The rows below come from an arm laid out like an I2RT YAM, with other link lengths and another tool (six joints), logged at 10 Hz.
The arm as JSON. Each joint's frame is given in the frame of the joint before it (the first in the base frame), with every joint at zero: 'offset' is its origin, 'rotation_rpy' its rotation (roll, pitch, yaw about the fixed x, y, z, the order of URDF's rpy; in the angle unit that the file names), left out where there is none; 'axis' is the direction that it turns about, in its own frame. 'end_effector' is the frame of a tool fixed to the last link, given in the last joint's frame.
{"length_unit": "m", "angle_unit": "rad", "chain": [
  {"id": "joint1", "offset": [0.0, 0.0, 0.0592], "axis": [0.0, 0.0, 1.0]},
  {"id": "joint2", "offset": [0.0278, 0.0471, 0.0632], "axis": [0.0, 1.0, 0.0]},
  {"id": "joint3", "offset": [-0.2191, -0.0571, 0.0], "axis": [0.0, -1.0, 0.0]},
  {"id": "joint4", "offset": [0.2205, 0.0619, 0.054], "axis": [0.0, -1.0, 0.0]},
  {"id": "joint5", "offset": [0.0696, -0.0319, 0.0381], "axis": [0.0, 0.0, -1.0]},
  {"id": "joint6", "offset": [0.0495, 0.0, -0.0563], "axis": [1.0, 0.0, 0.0]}
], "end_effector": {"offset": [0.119, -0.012, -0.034], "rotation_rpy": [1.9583, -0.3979, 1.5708]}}
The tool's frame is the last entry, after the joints.
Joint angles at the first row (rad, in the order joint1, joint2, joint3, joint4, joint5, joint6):
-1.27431 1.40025 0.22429 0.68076 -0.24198 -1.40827
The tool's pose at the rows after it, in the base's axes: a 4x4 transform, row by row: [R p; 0 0 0 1], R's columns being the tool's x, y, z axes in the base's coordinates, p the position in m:
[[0.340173 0.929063 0.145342 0.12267], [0.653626 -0.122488 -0.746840 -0.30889], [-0.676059 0.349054 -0.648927 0.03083], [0 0 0 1]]
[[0.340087 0.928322 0.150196 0.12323], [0.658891 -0.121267 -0.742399 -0.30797], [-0.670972 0.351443 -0.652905 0.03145], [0 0 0 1]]
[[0.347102 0.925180 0.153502 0.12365], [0.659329 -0.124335 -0.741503 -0.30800], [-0.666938 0.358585 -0.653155 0.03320], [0 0 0 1]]
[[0.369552 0.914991 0.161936 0.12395], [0.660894 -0.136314 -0.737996 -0.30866], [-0.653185 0.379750 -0.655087 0.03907], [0 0 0 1]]
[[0.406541 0.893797 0.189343 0.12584], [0.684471 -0.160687 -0.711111 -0.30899], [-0.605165 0.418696 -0.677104 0.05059], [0 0 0 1]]
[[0.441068 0.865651 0.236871 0.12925], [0.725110 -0.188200 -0.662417 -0.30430], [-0.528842 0.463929 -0.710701 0.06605], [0 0 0 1]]
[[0.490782 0.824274 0.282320 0.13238], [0.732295 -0.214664 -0.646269 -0.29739], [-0.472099 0.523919 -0.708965 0.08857], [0 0 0 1]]
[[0.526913 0.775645 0.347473 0.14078], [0.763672 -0.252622 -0.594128 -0.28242], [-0.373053 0.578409 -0.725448 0.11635], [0 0 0 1]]
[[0.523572 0.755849 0.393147 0.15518], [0.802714 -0.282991 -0.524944 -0.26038], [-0.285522 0.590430 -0.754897 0.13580], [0 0 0 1]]
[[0.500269 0.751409 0.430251 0.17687], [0.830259 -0.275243 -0.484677 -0.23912], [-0.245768 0.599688 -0.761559 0.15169], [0 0 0 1]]
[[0.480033 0.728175 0.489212 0.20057], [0.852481 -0.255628 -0.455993 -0.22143], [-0.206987 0.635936 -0.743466 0.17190], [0 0 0 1]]
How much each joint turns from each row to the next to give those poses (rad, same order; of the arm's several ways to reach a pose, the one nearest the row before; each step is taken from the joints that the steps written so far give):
-0.00271 -0.02015 0.00542 -0.03609 -0.01194 0.00045
-0.00075 -0.01283 0.00195 -0.01899 -0.00620 0.00229
0.00080 -0.01158 0.00235 -0.01117 -0.00106 0.00911
-0.00206 -0.03815 0.01096 -0.04255 -0.00534 0.02688
-0.01019 -0.07883 0.04648 -0.13702 -0.03087 0.05361
-0.01558 -0.10044 0.06678 -0.19559 -0.05729 0.06415
-0.00067 -0.11869 0.04051 -0.13569 -0.02933 0.08389
0.01541 -0.11424 0.09339 -0.21085 -0.04051 0.10642
0.06773 -0.06147 0.09815 -0.18745 0.00415 0.08871
0.12688 -0.03063 0.06447 -0.08386 0.05887 0.08366
0.12263 -0.01010 0.06029 -0.02406 0.04662 0.09359

